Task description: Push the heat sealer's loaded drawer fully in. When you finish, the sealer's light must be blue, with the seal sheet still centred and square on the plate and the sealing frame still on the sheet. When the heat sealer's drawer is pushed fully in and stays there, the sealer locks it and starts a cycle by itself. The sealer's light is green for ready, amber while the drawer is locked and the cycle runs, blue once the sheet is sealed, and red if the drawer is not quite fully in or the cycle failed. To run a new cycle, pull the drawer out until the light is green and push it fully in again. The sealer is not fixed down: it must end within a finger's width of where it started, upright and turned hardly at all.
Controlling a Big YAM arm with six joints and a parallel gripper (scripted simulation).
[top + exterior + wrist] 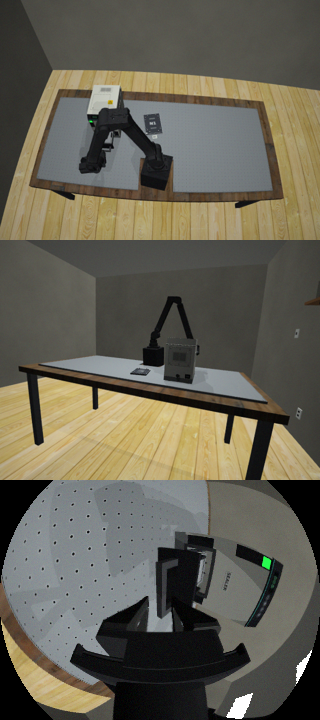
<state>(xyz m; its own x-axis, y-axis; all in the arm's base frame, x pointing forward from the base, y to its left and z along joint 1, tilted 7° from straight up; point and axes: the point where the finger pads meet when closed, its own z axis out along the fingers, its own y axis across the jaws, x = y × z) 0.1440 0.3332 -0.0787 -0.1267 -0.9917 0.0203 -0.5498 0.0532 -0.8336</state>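
Now: the sealer drawer 120 mm ahead of my hand, 30 mm below it and 20 mm to the right of it.
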